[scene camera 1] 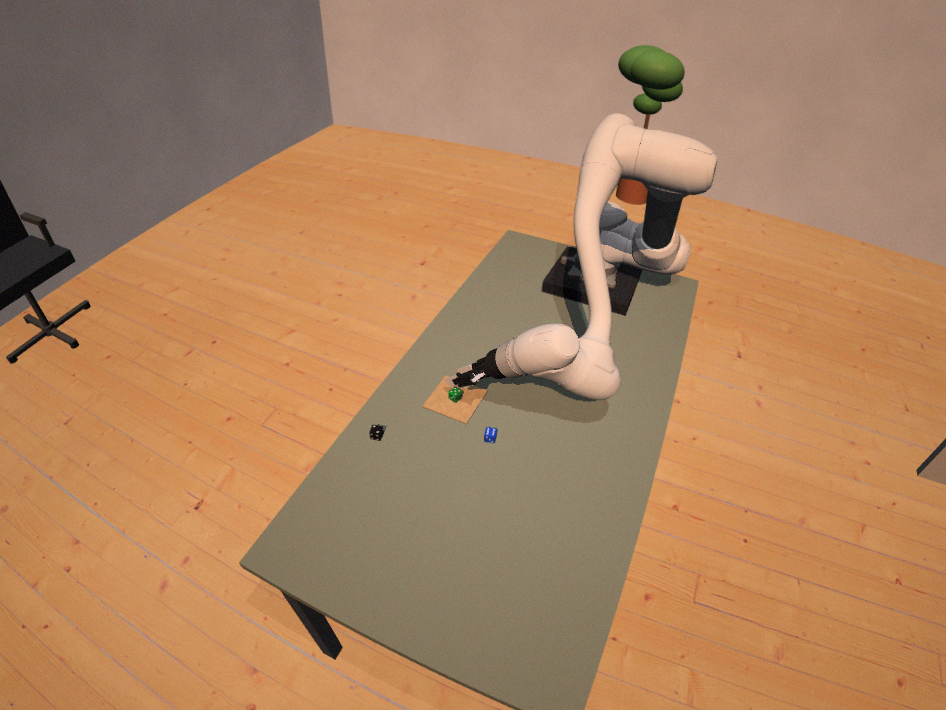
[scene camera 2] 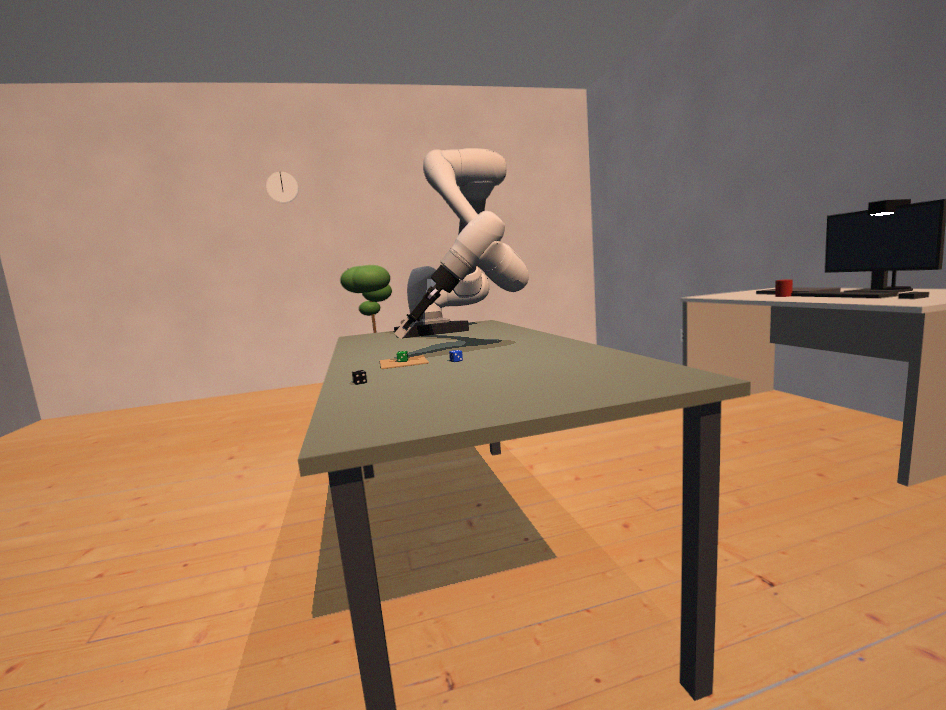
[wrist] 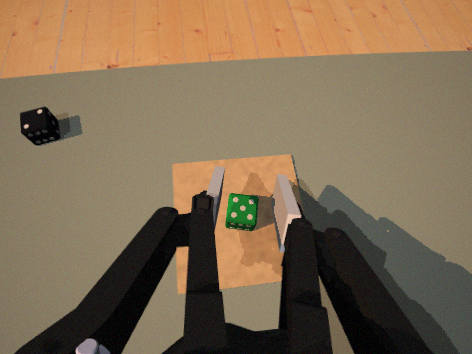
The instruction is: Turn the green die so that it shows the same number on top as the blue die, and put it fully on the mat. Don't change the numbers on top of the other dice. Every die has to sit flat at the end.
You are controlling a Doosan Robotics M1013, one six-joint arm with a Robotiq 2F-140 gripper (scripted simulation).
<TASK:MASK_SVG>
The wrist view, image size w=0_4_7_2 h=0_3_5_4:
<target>gripper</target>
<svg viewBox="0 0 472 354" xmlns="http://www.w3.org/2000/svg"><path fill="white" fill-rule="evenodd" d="M14 353L121 354L172 260L177 247L189 246L184 335L162 354L333 354L328 312L326 307L322 307L319 277L354 354L434 354L349 236L341 229L333 227L326 228L325 233L313 229L312 223L305 219L301 206L295 200L287 175L277 174L271 203L279 252L284 253L281 263L283 267L279 327L272 330L252 331L232 323L225 323L223 295L219 288L215 227L222 197L225 167L215 166L208 190L204 190L192 197L190 213L179 214L178 210L172 207L162 207L156 210L80 304Z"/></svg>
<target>green die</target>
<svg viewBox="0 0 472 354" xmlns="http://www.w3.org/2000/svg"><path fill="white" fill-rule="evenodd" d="M229 194L225 227L252 231L257 224L259 198L251 195Z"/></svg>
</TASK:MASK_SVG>
